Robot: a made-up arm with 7 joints. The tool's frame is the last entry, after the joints.
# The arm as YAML. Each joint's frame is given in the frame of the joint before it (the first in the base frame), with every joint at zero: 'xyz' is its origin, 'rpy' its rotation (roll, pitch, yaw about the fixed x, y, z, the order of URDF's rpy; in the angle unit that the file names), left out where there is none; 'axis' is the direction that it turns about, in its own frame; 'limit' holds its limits. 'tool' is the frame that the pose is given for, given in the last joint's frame.
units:
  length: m
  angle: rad
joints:
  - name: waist
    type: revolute
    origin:
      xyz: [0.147, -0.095, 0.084]
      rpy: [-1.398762, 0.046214, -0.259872]
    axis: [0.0, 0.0, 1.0]
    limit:
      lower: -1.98
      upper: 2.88
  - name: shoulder
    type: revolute
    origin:
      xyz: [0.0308, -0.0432, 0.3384]
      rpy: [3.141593, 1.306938, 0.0]
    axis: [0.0, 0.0, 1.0]
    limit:
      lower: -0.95
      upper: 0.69
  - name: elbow
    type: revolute
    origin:
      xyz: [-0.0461, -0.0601, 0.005]
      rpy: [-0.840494, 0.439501, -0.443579]
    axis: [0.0, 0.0, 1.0]
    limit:
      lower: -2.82
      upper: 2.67
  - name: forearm
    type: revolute
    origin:
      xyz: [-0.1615, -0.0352, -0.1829]
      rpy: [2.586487, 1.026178, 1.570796]
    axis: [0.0, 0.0, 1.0]
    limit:
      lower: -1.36
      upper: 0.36
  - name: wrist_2
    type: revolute
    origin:
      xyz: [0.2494, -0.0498, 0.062]
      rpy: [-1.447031, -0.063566, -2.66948]
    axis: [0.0, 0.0, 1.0]
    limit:
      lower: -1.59
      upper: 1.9
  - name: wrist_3
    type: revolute
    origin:
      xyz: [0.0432, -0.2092, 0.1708]
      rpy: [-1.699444, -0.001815, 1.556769]
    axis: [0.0, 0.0, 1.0]
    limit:
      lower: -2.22
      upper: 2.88
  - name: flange
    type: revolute
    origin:
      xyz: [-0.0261, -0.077, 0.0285]
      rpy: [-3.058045, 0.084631, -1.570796]
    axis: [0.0, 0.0, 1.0]
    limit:
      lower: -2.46
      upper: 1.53
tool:
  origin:
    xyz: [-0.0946, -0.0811, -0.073]
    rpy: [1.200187, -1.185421, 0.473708]
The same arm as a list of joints. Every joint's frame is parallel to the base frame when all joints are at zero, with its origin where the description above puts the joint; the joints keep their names.
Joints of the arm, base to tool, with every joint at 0 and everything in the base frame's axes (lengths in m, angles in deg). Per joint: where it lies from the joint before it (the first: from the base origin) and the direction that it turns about. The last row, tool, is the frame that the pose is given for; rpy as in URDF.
waist: xyz 0.147 -0.095 0.084 axis 0.260807 0.950125 0.171004
shoulder: xyz 0.118 0.306 0.099 axis -1 0 0
elbow: xyz -0.005 0.056 -0.051 axis -0.603697 -0.664596 0.440298
forearm: xyz 0.018 0.245 -0.021 axis 0 0 -1
wrist_2: xyz 0.191 0.168 -0.062 axis -0.044 0.991406 -0.123201
wrist_3: xyz -0.0361 0.142 -0.231 axis 0.992945 -0.073803 0.092804
flange: xyz 0.037 0.071 -0.032 axis -1 0 0
tool: xyz 0.073 -0.084 0.092 rpy 10.89 12.17 161.44
Joint limits (deg, base to tool): -113.45..165.01 -54.43..39.53 -161.57..152.98 -77.92..20.63 -91.1..108.86 -127.2..165.01 -140.95..87.66

